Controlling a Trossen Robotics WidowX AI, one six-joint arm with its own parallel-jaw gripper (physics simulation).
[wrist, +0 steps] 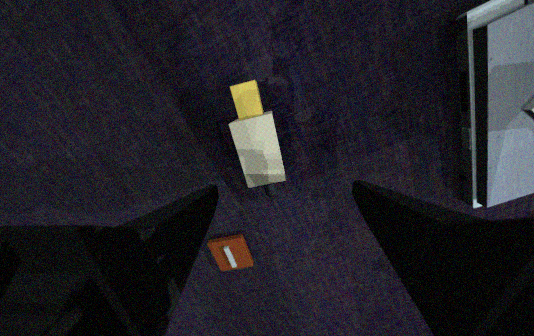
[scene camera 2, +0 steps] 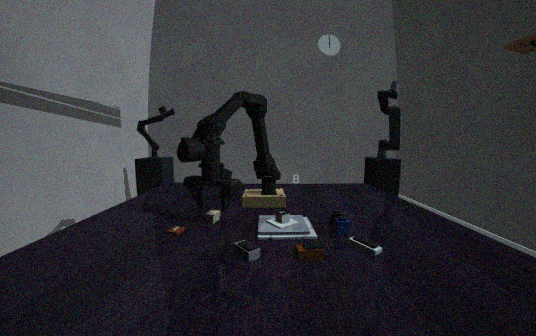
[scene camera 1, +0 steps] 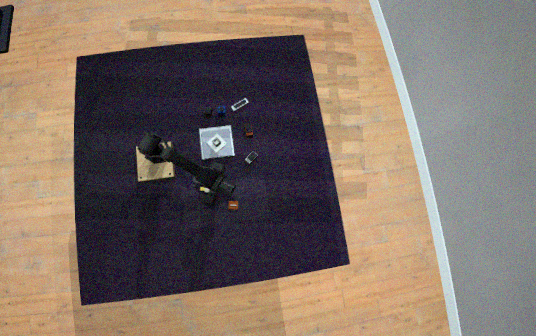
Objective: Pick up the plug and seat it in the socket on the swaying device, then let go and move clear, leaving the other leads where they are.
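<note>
The plug, a cream block with a yellow tip (scene camera 1: 204, 189) (scene camera 2: 213, 216) (wrist: 258, 150), lies on the dark mat. In the wrist view its tip points away from the fingers. My gripper (scene camera 2: 213, 207) (wrist: 284, 188) is open and empty, above and beside the plug, with its fingertips just past the plug's rear end in the wrist view. In scene camera 1 the arm partly hides the plug. The device, a pale square plate (scene camera 1: 205, 152) (scene camera 2: 302, 236) (wrist: 512, 80), carries a white diamond piece with a dark socket (scene camera 1: 217, 142) (scene camera 2: 282, 217) on top.
An orange slotted block (scene camera 1: 233, 205) (scene camera 2: 176, 230) (wrist: 231, 253) lies near the plug. Around the device are a grey block (scene camera 1: 251, 157) (scene camera 2: 247, 250), an orange-and-black block (scene camera 1: 249, 132) (scene camera 2: 310, 251), a white bar (scene camera 1: 240, 104) (scene camera 2: 366, 245), and a blue block (scene camera 1: 221, 111) (scene camera 2: 342, 226).
</note>
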